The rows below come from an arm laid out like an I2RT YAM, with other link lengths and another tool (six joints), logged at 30 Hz.
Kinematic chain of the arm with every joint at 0, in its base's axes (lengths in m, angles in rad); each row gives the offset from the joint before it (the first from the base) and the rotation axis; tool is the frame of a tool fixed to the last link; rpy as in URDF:
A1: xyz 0 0 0.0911 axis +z
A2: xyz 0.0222 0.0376 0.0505 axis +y
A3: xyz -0.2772 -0.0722 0 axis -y
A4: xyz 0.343 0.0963 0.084 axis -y
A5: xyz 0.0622 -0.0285 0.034 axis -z
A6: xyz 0.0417 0 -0.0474 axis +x
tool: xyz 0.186 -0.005 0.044 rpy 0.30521 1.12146 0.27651
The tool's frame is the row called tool.
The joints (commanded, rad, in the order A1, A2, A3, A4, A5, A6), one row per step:
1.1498, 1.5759, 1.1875, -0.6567, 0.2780, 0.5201
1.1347, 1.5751, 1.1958, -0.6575, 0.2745, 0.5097
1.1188, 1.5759, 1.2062, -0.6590, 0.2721, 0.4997
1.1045, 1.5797, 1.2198, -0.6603, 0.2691, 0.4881
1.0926, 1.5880, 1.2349, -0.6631, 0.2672, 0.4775
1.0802, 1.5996, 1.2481, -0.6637, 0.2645, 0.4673
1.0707, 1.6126, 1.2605, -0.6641, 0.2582, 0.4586
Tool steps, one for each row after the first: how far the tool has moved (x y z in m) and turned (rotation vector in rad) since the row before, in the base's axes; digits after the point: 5 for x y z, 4 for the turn. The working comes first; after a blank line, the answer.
Tool pose at each row, in the base's axes (x y z in m, rotation vector in rad; the steps are taken from these numbers as rounded here):
0.26618, 0.46113, 0.14086, -0.4215, 2.1116, 0.3911
0.27319, 0.45983, 0.14514, -0.4146, 2.1071, 0.3915
0.28095, 0.45838, 0.14966, -0.4062, 2.1022, 0.3902
0.28826, 0.45820, 0.15431, -0.4015, 2.0965, 0.3903
0.29476, 0.45850, 0.15723, -0.4000, 2.0932, 0.3873
0.30142, 0.45867, 0.15774, -0.3991, 2.0926, 0.3824
0.30616, 0.45996, 0.15684, -0.4012, 2.0954, 0.3811

0.00701, -0.00130, 0.00428, 0.0041, -0.0041, -0.0047
0.00776, -0.00145, 0.00452, 0.0037, -0.0049, -0.0064
0.00731, -0.00018, 0.00465, 0.0033, -0.0054, -0.0032
0.00650, 0.00030, 0.00292, -0.0006, -0.0039, -0.0022
0.00666, 0.00017, 0.00051, -0.0028, -0.0017, -0.0026
0.00474, 0.00129, -0.00090, -0.0024, 0.0023, 0.0009

